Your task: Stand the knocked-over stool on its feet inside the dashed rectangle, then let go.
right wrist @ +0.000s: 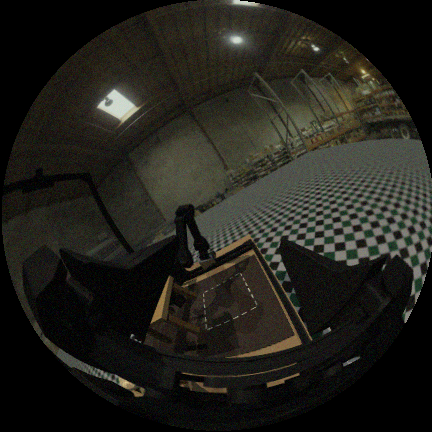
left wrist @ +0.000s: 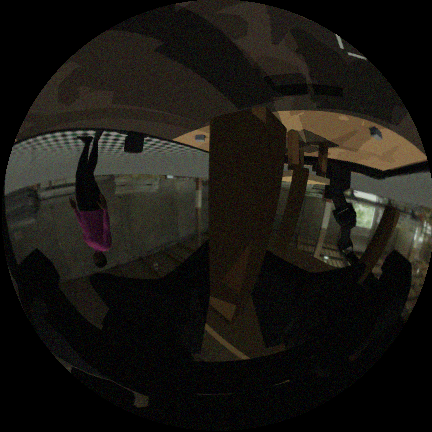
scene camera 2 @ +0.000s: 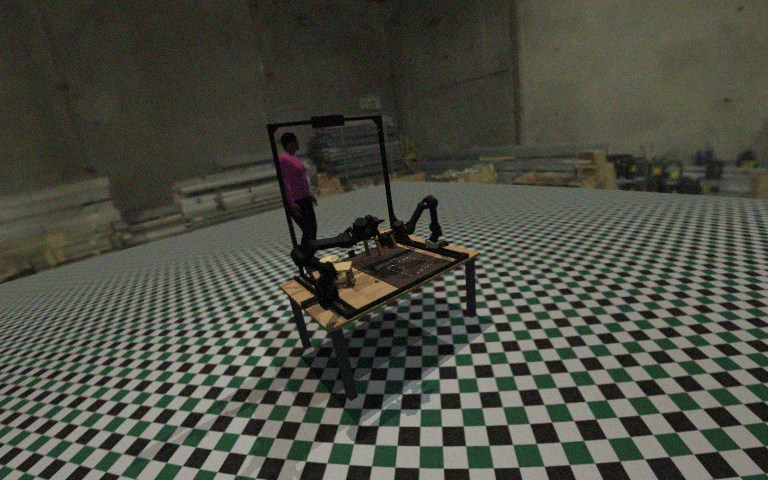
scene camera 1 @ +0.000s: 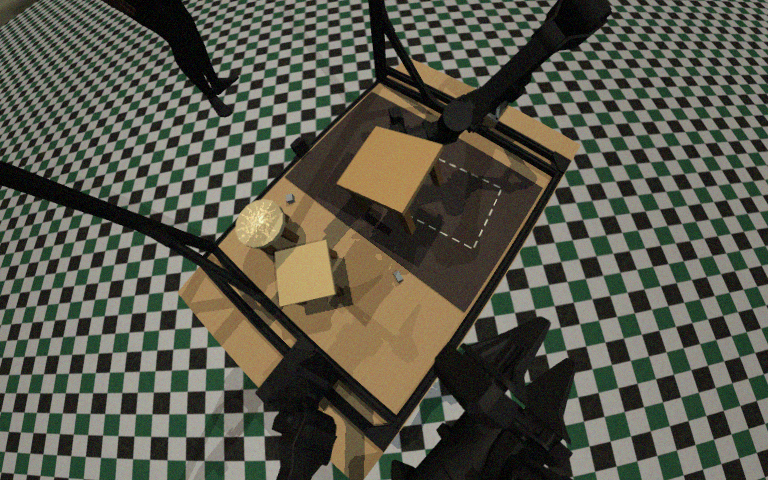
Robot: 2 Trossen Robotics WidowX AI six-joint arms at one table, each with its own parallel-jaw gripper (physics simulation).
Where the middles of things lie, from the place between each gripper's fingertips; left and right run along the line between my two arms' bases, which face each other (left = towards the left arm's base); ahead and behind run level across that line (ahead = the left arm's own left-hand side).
Labels:
Now: the round-topped stool (scene camera 1: 260, 224) 57 cm behind my right hand, 7 cm to the right of it and 34 cm below it.
The round-topped stool lies 270 mm to the right of my left hand, 180 mm behind it and 130 mm below it.

